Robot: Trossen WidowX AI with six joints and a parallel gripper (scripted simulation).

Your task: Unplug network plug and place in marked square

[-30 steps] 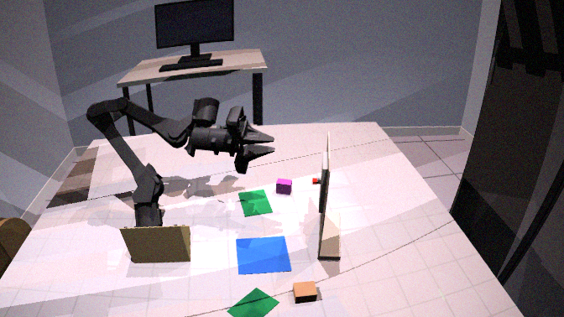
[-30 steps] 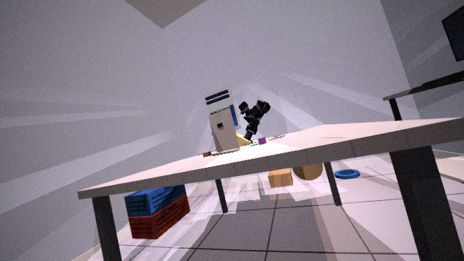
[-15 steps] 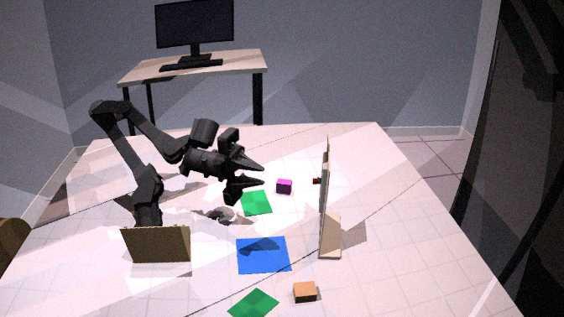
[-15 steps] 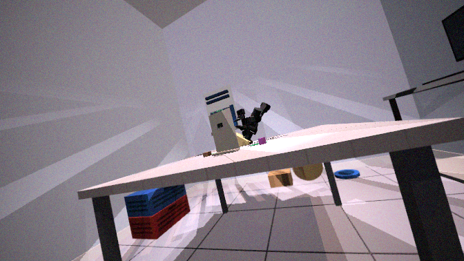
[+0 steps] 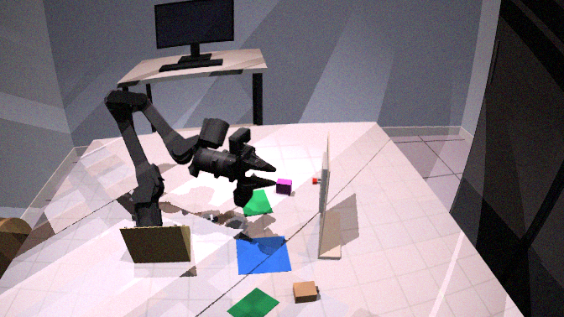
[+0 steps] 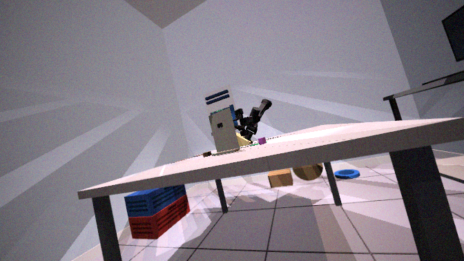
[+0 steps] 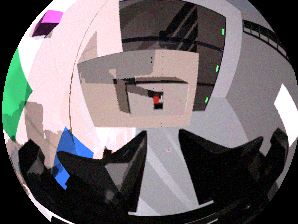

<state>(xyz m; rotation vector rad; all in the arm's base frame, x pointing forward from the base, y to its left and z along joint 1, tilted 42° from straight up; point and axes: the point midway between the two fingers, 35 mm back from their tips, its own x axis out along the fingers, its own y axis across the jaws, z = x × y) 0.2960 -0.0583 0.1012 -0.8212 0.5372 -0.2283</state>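
Right now my gripper tip is 9 cm short of the network plug and 3 cm to the left of it. From my gripper tip the other things lie so: blue square 17 cm below, 8 cm to the right, 5 cm behind; then upright panel 11 cm ahead, 6 cm below, 4 cm to the right.
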